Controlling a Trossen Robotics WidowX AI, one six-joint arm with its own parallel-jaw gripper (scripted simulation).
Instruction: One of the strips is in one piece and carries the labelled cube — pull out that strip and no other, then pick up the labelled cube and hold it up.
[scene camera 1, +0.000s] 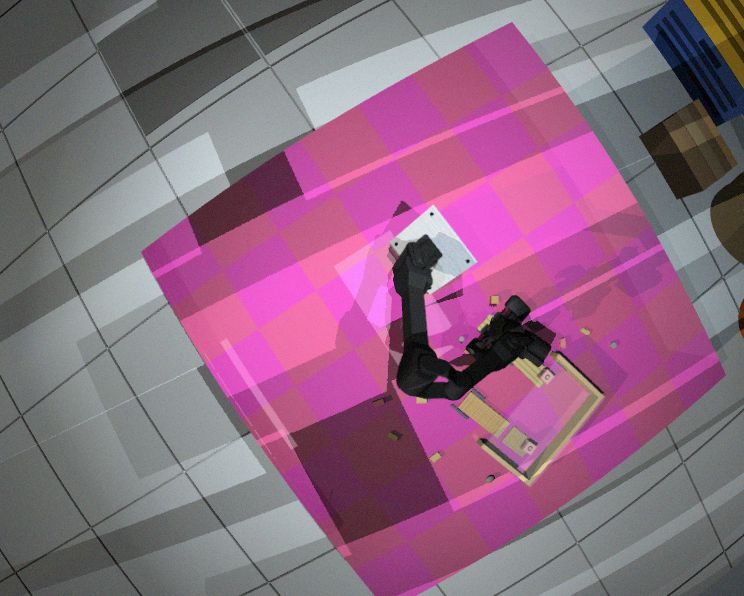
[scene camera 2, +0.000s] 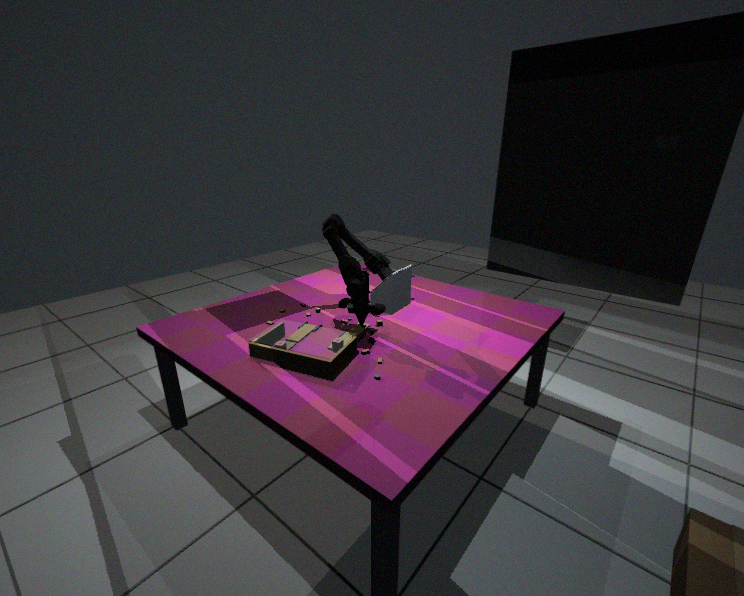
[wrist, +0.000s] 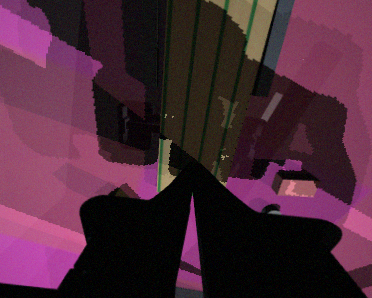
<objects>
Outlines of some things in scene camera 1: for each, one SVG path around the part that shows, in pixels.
My gripper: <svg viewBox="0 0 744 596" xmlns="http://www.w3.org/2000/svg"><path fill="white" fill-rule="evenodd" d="M519 296L511 295L510 299L505 303L504 306L508 307L511 311L508 316L498 312L491 318L489 325L486 323L481 330L483 337L480 340L475 337L466 346L466 351L474 359L477 360L483 356L488 350L487 347L490 344L493 345L498 340L495 336L495 329L492 326L499 315L503 315L508 319L513 318L517 320L519 318L523 322L531 312L528 305Z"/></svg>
A strip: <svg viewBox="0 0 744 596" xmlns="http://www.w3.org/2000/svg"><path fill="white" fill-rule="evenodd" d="M470 391L457 407L492 434L505 418Z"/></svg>
</objects>
